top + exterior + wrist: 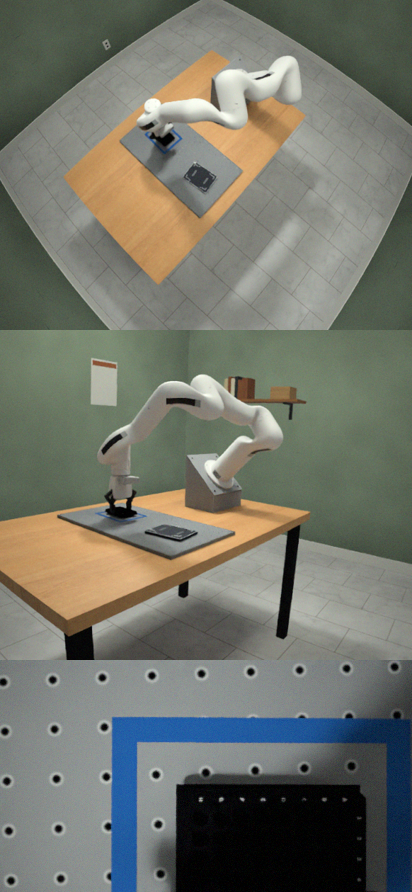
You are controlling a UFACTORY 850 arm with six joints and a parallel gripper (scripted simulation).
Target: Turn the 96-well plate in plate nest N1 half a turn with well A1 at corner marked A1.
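Right now my hand is 1 cm above the 96-well plate. Round my hand: plate nest N1 (35 cm to the left, 3 cm ahead, 2 cm below).
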